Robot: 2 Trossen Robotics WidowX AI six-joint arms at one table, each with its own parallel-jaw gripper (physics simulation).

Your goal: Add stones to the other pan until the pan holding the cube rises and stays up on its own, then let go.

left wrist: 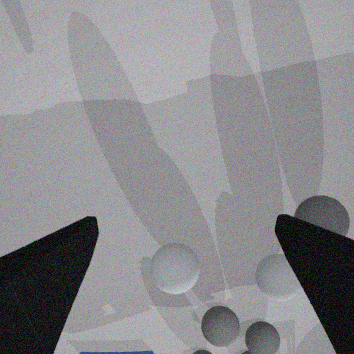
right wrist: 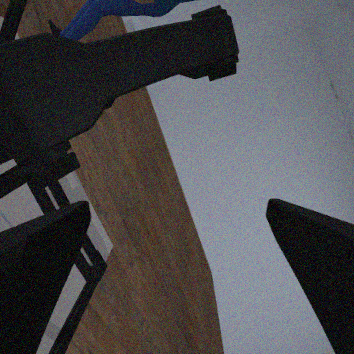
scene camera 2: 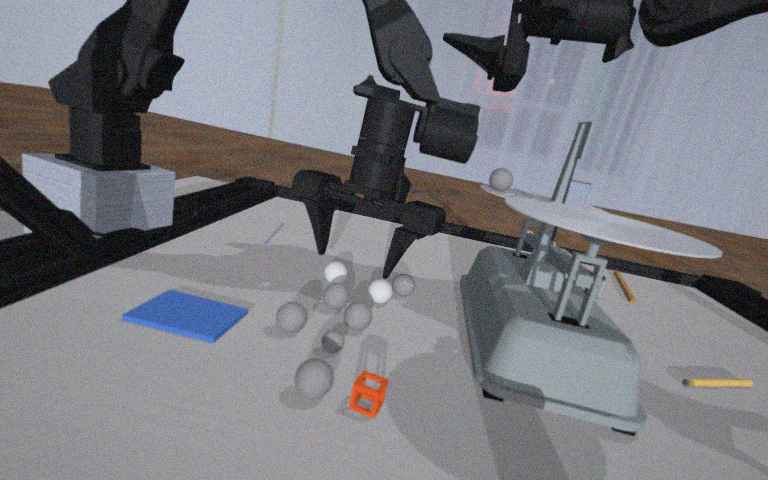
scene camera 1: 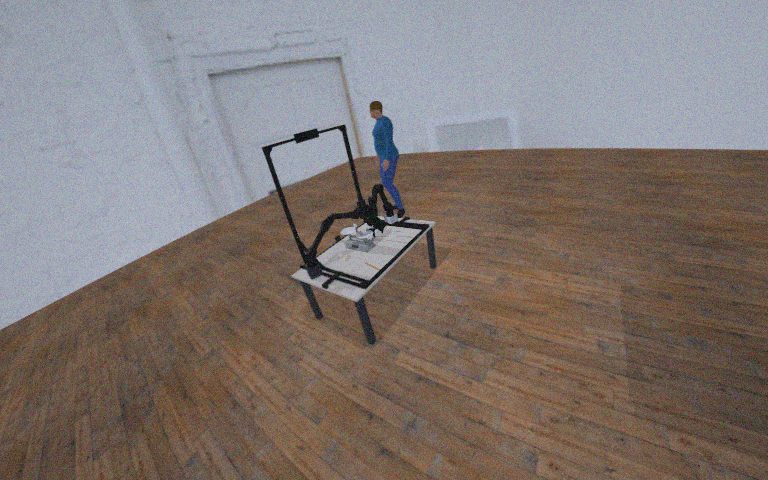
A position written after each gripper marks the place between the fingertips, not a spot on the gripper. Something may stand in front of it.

The right gripper (right wrist: 179,208) is open and holds nothing. The table carries a blue flat pad (scene camera 2: 176,312) and an orange wireframe cube (scene camera 2: 377,396). Also in view: the left gripper (scene camera 2: 352,265) and a grey balance scale (scene camera 2: 536,337).
The left gripper shows as well in the left wrist view (left wrist: 188,224). The right wrist view does not show the blue flat pad: it is out of frame. The left wrist view does not show the orange wireframe cube: it is out of frame.
